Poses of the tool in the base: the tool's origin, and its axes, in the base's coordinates. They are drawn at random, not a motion.
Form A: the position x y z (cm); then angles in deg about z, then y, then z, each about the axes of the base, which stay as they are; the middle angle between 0 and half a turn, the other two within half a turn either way.
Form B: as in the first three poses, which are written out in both.
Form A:
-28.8, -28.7, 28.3, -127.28, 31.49, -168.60
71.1, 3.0, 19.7, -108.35, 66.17, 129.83
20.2, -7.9, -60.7, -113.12, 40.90, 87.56
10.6, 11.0, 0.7, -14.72, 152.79, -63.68
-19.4, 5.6, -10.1, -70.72, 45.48, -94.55
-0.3, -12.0, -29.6, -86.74, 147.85, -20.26
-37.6, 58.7, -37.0, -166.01, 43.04, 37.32
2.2, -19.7, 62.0, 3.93, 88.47, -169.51
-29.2, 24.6, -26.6, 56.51, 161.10, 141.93
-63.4, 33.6, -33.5, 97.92, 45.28, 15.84
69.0, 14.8, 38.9, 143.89, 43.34, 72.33
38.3, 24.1, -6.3, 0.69, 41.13, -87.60
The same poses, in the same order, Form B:
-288, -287, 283, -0.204, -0.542, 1.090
711, 30, 197, -1.015, -0.564, 0.332
202, -79, -607, -0.708, -0.129, -0.427
106, 110, 7, 1.137, 2.496, -0.420
-194, 56, -101, 0.233, 1.106, -2.675
-3, -120, -296, -1.501, 2.290, -0.634
-376, 587, -370, -0.908, -0.187, -2.119
22, -197, 620, 2.071, 0.119, -2.114
-292, 246, -266, 2.067, -2.240, -0.501
-634, 336, -335, 0.610, 0.701, 1.866
690, 148, 389, -0.576, -0.800, -2.358
383, 241, -63, 0.549, 0.566, -1.446

